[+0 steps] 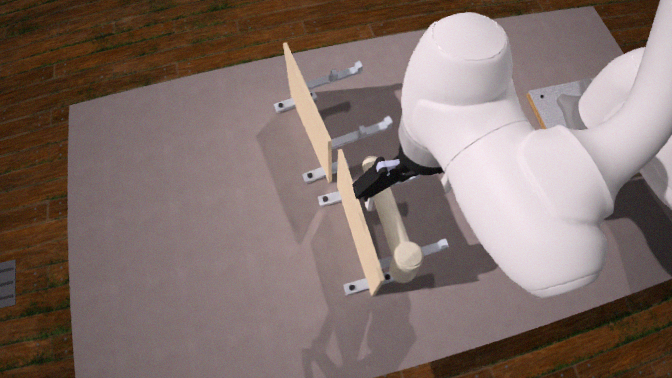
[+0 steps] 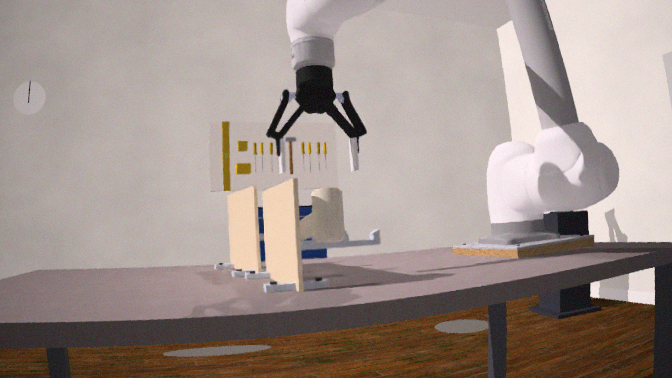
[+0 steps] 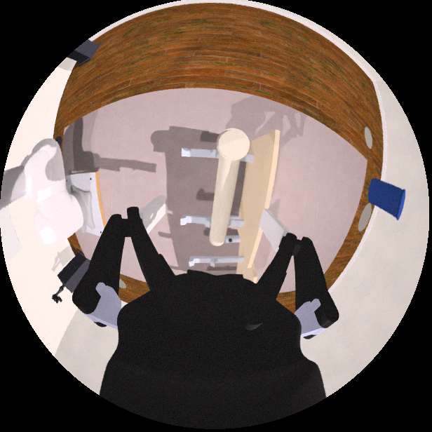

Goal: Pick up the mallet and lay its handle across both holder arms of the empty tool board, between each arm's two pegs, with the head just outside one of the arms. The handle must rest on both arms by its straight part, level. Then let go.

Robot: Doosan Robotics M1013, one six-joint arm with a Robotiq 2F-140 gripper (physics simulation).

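Seen in the pictures: gripper, fingertip midpoint: [image 1: 406, 194] [image 2: 319, 171]; arm's base, link origin: [image 1: 595, 125] [image 2: 518, 241].
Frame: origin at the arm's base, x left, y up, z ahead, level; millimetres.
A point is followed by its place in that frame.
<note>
The pale wooden mallet's head [image 1: 407, 257] @[x 339, y 141, z 573 mm] [image 2: 327, 215] @[x 366, y 96, z 573 mm] [image 3: 233, 144] stands at the near arm [image 1: 432, 247] @[x 301, y 49, z 501 mm] [image 3: 197, 153] of the nearer tool board [image 1: 357, 225] @[x 259, y 98, z 656 mm] [image 2: 281, 235] @[x 283, y 65, z 651 mm] [image 3: 257, 185]. Its handle [image 1: 392, 215] @[x 245, y 104, z 586 mm] [image 3: 225, 200] runs across that board's two arms, close to the upright panel, and its end reaches past the far arm [image 3: 195, 220]. The handle looks nearer the panel than the inner pegs, but the head and handle hide part of the contact. My gripper [image 1: 408, 194] @[x 234, y 185, z 569 mm] [image 2: 318, 170] @[x 234, y 185, z 569 mm] [image 3: 213, 210] is wide open and empty above the mallet.
A second tool board [image 1: 310, 115] @[x 16, y 119, z 738 mm] [image 2: 242, 230] @[x 2, y 75, z 743 mm] stands beyond the first, its two arms bare. The robot's base plate [image 1: 555, 102] @[x -74, y -2, z 95 mm] [image 2: 517, 251] @[x 174, y -12, z 106 mm] is at the right of the table [image 1: 190, 225] @[x 200, y -27, z 1030 mm] [image 2: 125, 295] @[x 374, y -27, z 928 mm]. A wall tool panel [image 2: 325, 185] hangs behind.
</note>
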